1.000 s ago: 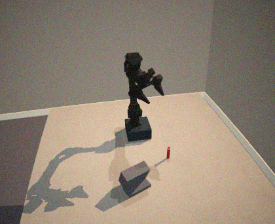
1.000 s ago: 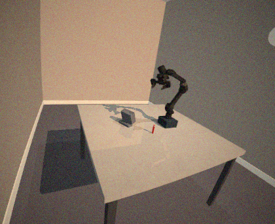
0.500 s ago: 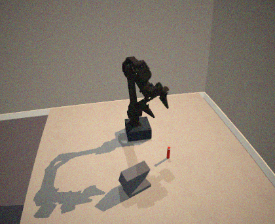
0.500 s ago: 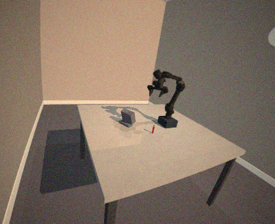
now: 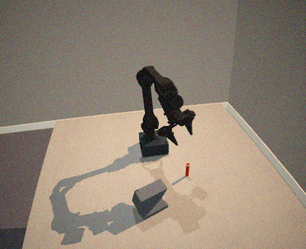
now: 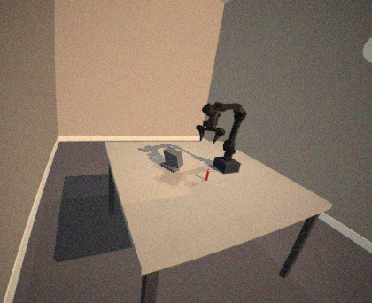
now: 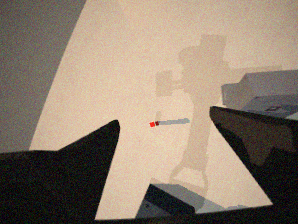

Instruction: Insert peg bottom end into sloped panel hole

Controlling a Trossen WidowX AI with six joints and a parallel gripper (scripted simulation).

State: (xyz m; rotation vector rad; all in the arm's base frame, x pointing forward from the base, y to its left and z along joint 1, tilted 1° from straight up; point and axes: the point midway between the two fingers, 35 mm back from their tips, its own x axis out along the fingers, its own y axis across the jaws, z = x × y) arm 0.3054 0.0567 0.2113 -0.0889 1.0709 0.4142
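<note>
The red square peg is 200 mm below my gripper tip, 40 mm to the left of it and 30 mm behind it. From my gripper tip the other things lie so: grey sloped panel (200 mm to the right, 180 mm below, 100 mm ahead).
</note>
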